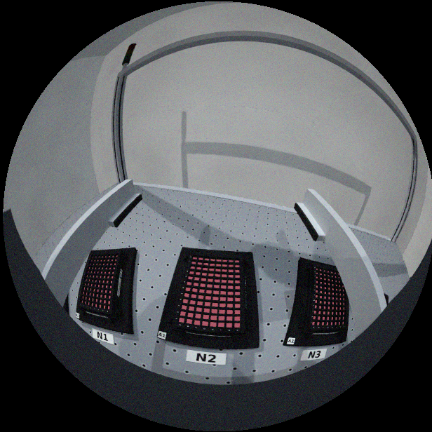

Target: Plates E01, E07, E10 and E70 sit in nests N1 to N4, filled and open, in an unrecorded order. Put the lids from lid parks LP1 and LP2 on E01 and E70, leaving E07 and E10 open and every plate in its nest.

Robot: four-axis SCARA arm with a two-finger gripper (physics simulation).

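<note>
My gripper (216, 189) is open and empty, its two fingers wide apart above and beyond the row of nests. Nest N1 (128, 310) at the left holds an open plate (100, 282) with pink-red wells. A small label on that plate's right side is too small to read. Nest N2 (252, 310) in the middle holds an open plate (212, 292) with pink-red wells. Nest N3 (301, 300) at the right holds an open plate (329, 299), partly hidden by the right finger. No plate's code can be read. Nest N4, both lid parks and the lids do not show.
The nests stand on a grey perforated deck (272, 320), with name tags N1 (102, 336), N2 (206, 358) and N3 (314, 354) in front. A dark frame post (118, 125) rises at the back left, and a pale wall stands behind the deck.
</note>
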